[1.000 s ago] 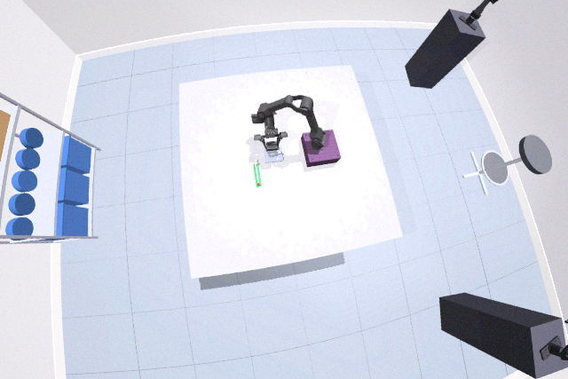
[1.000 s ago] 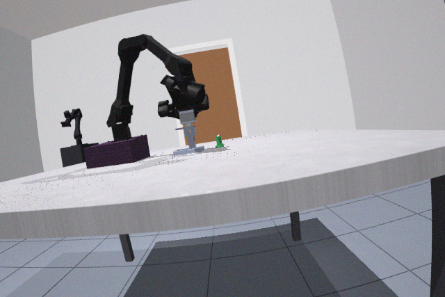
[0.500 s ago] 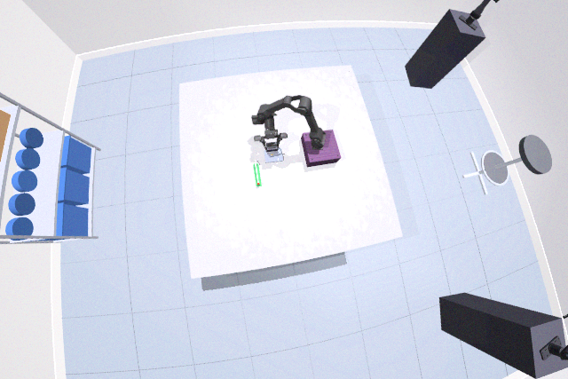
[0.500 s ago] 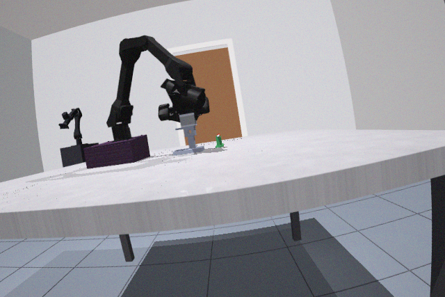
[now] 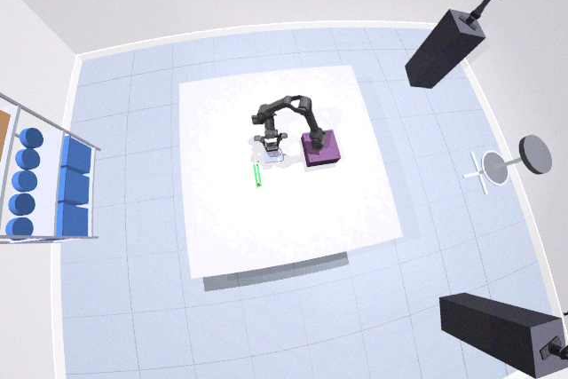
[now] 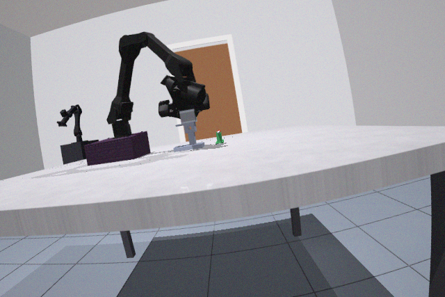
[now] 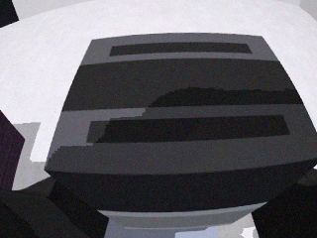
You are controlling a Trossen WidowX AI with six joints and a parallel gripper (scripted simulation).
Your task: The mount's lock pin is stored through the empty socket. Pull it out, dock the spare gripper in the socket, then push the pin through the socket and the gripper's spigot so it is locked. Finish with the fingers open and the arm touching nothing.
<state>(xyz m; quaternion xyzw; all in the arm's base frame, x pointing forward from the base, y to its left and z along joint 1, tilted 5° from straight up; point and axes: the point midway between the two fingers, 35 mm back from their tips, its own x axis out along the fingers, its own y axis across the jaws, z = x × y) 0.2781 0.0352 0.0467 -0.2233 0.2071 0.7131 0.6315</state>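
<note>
The spare gripper lies 1 cm to the right of my gripper tip. The rest, counted from my gripper tip: grey mount (1 cm behind, 1 cm to the right, 7 cm below).
</note>
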